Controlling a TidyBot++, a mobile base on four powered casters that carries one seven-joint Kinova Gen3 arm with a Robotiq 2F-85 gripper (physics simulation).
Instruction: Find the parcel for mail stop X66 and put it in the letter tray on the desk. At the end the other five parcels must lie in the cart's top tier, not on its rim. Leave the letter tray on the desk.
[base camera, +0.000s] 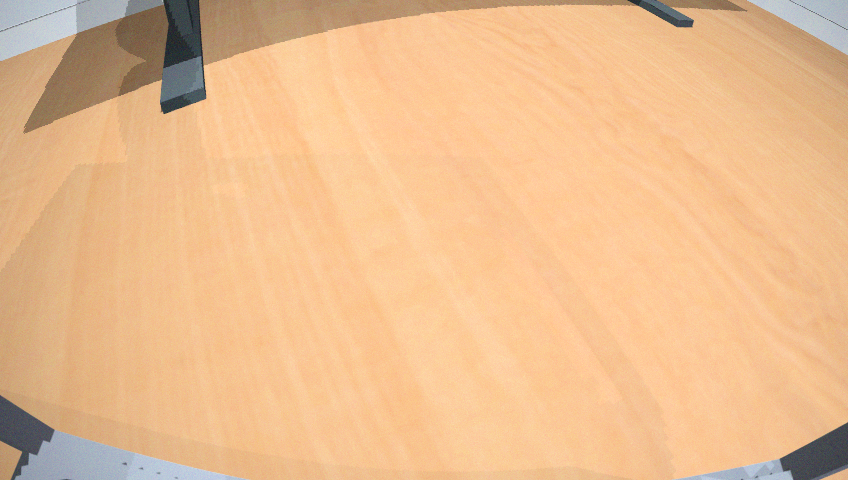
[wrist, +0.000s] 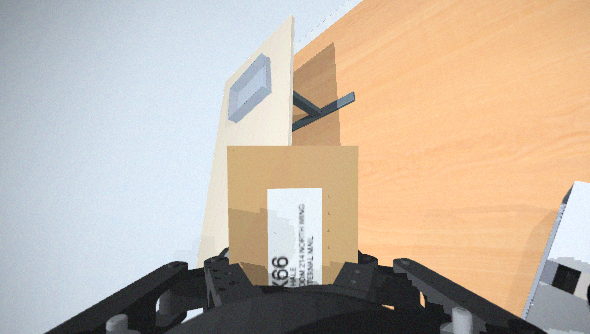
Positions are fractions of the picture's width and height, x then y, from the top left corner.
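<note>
My gripper (wrist: 0.49, 0.76) is visible, as are a grey letter tray (wrist: 0.43, 0.26) and a desk (wrist: 0.46, 0.37). In the base camera view the tray is out of frame.
</note>
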